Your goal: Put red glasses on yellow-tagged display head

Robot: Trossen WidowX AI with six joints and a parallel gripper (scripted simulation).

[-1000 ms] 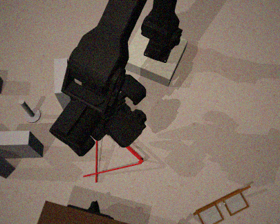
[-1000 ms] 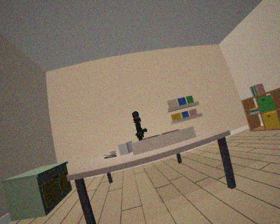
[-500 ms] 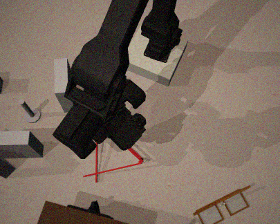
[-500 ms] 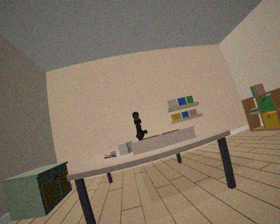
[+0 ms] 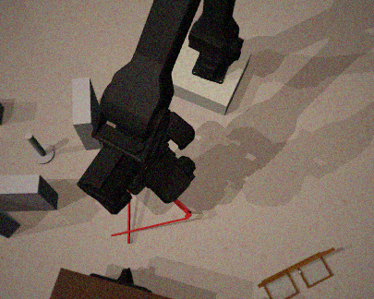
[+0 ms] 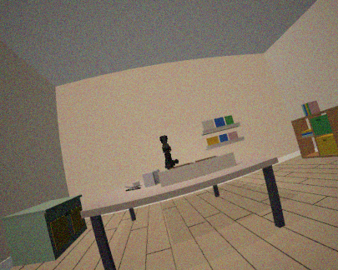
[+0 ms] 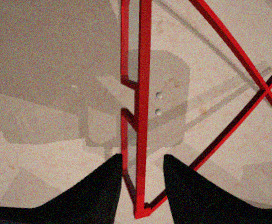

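The small peg lies 200 mm to the right of my gripper tip, 20 mm ahead of it and 10 mm below it.
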